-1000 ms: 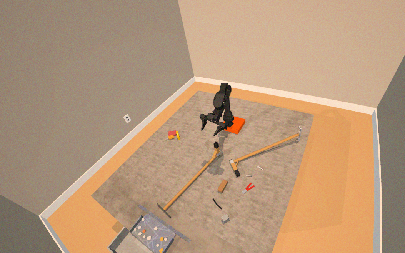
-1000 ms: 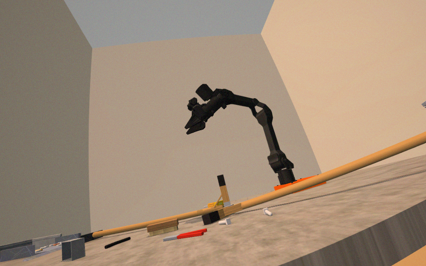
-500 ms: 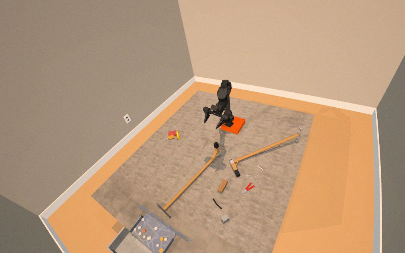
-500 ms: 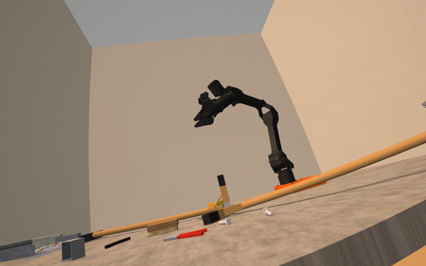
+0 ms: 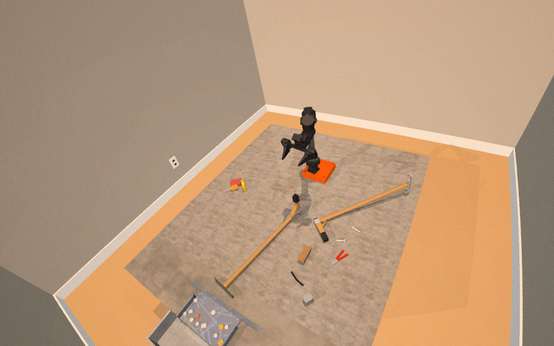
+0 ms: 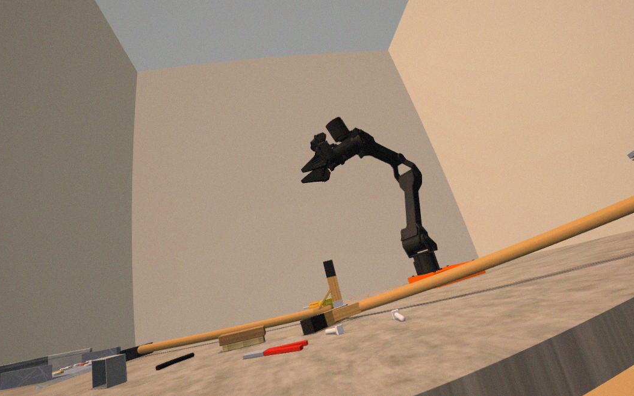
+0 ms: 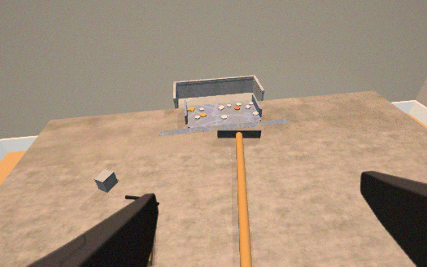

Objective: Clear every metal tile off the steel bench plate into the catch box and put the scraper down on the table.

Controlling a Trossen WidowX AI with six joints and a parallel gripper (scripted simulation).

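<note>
My gripper tip is 27 cm short of the long scraper, 2 cm to the left of it and 34 cm above it. Round my gripper tip: wooden block (18 cm ahead, 19 cm to the left, 39 cm below); grey cube (34 cm ahead, 33 cm to the left, 39 cm below); black strip (30 cm ahead, 23 cm to the left, 40 cm below).
</note>
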